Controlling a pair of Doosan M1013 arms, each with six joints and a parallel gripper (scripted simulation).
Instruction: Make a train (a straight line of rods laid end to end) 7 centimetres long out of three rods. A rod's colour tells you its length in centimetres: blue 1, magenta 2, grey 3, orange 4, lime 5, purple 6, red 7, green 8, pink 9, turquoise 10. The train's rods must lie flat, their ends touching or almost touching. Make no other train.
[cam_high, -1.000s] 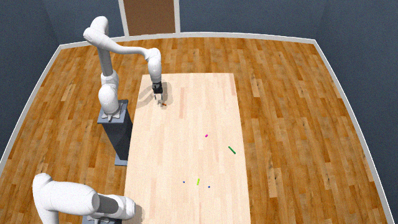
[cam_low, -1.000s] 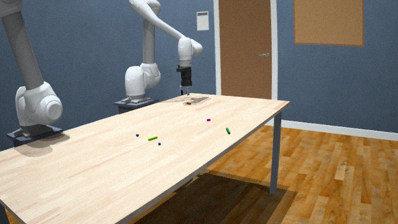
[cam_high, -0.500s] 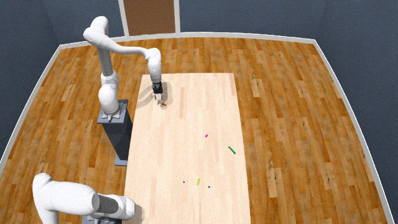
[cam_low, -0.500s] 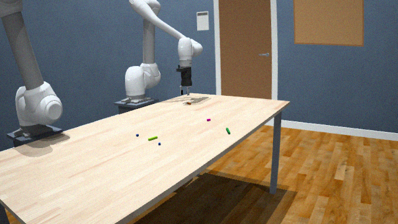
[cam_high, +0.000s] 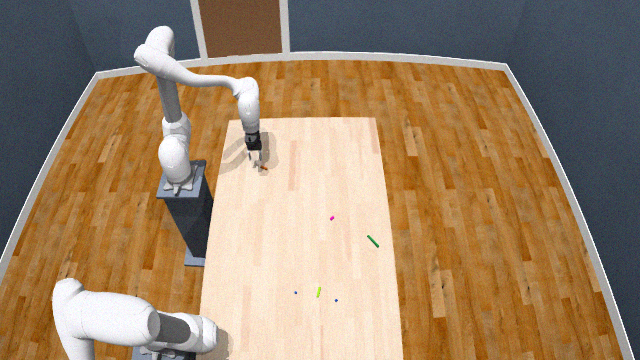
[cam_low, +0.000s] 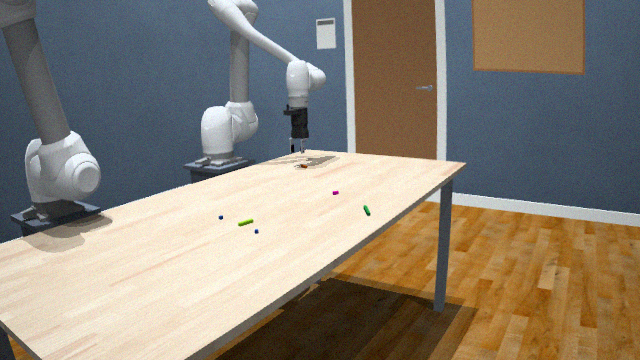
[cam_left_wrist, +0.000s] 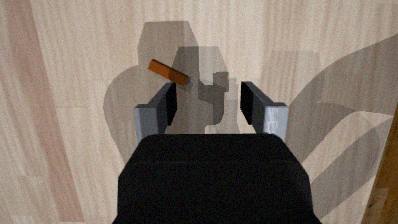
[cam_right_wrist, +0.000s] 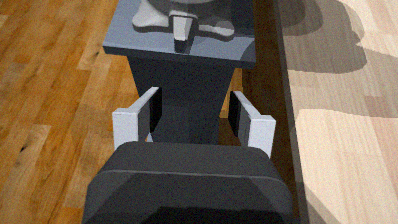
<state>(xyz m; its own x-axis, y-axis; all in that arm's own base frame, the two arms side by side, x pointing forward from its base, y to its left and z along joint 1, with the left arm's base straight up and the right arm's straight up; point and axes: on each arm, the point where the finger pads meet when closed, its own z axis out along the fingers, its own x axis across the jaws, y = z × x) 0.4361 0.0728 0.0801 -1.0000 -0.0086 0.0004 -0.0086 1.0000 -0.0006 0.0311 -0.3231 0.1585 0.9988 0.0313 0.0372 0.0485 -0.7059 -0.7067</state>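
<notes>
The orange rod is 80 mm below my left hand, 40 mm ahead of it and 10 mm to the right of it. Also, from my left hand: lime rod 740 mm to the right, 290 mm ahead, 80 mm below; magenta rod 380 mm ahead, 350 mm to the right, 80 mm below; green rod 560 mm ahead, 500 mm to the right, 80 mm below.
</notes>
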